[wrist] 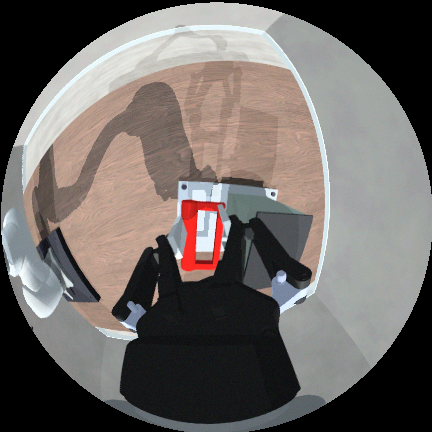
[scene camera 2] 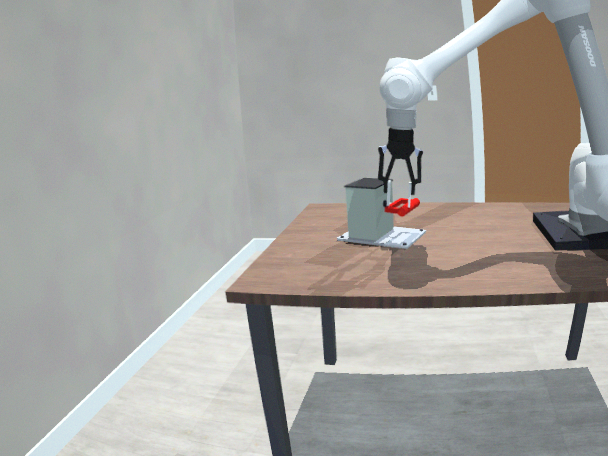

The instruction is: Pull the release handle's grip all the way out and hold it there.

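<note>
The release handle's red grip (scene camera 2: 415,203) (wrist: 189,257) is a rectangular frame with a thick outer bar. It stands out from the side of a grey-green box (scene camera 2: 367,212) (wrist: 250,202) with a dark lid, above a pale base plate (scene camera 2: 415,235) (wrist: 184,194). My gripper (scene camera 2: 400,200) (wrist: 201,218) points straight down with its fingers partly closed around the red grip. One pad lies against the outer bar and the other against the box side of the frame, with no gap visible at either. The inner finger hides the stem between grip and box.
The box and plate stand on a brown wooden table (scene camera 2: 300,280) (wrist: 125,165). The inner finger is close beside the dark lid (scene camera 2: 365,183) (wrist: 280,240). The robot's base stands on a black plate (scene camera 2: 550,235) (wrist: 75,265) at the right in the scene view. A grey wall is beyond the box.
</note>
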